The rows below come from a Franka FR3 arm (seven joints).
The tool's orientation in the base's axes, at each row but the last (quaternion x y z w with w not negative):
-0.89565 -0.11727 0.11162 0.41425
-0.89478 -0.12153 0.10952 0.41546
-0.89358 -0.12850 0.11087 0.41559
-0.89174 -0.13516 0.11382 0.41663
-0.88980 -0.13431 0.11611 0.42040
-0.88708 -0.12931 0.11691 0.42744
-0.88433 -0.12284 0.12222 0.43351
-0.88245 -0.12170 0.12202 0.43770
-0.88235 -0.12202 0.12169 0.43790
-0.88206 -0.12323 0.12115 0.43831
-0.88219 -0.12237 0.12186 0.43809
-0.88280 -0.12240 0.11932 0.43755
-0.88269 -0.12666 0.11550 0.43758
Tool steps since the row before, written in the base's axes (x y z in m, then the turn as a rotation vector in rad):
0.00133 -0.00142 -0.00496 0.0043 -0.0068 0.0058
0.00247 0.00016 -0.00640 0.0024 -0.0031 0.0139
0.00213 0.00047 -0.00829 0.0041 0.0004 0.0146
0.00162 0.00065 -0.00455 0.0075 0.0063 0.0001
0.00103 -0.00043 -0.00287 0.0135 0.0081 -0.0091
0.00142 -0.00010 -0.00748 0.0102 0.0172 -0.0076
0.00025 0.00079 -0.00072 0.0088 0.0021 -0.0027
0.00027 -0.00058 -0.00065 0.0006 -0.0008 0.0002
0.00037 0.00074 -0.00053 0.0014 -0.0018 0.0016
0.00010 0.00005 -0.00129 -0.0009 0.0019 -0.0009
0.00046 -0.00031 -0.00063 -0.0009 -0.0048 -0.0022
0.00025 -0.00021 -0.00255 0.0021 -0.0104 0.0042
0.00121 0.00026 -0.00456 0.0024 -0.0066 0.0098
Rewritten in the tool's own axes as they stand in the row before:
0.00134 0.00486 0.00172 0.0014 0.0003 -0.0098
0.00300 0.00514 0.00342 0.0000 -0.0085 -0.0117
0.00292 0.00639 0.00491 0.0027 -0.0109 -0.0102
0.00215 0.00336 0.00280 0.0091 -0.0029 0.0021
0.00109 0.00264 0.00114 0.0162 0.0041 0.0071
0.00203 0.00614 0.00402 0.0160 -0.0030 0.0139
0.00057 0.00013 0.00093 0.0092 0.0019 0.0003
0.00014 0.00089 -0.00014 0.0003 0.0004 -0.0009
0.00064 0.00003 0.00074 0.0006 -0.0001 -0.0027
0.00025 0.00102 0.00076 -0.0001 -0.0005 0.0022
0.00040 0.00074 -0.00001 -0.0022 0.0045 -0.0020
0.00043 0.00220 0.00127 -0.0018 0.0030 -0.0109
0.00165 0.00365 0.00250 -0.0008 -0.0037 -0.0114

